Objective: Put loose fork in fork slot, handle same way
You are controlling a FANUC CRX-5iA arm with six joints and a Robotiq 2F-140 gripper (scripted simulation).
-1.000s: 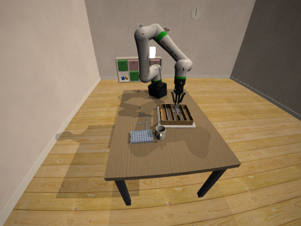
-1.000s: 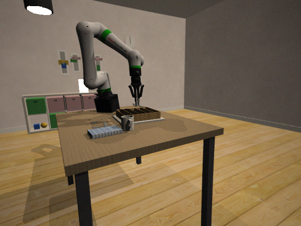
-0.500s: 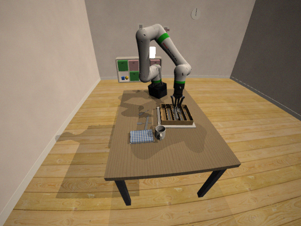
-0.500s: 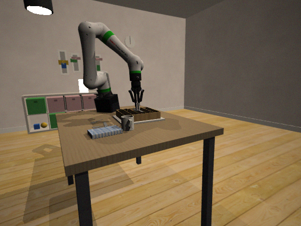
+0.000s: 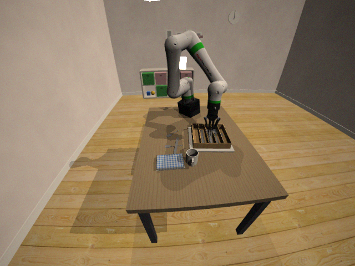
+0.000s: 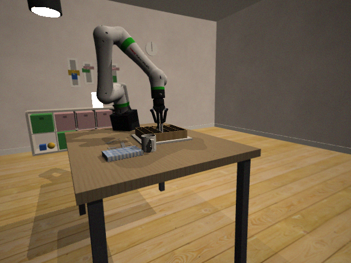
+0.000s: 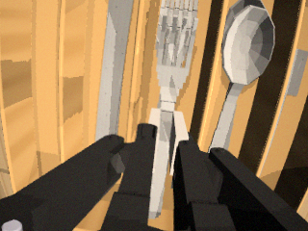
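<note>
Right now the cutlery tray is 10 mm behind my hand and 20 mm below it. From my hand the other things lie so: grey mug 210 mm ahead, 210 mm to the right, 30 mm below.
</note>
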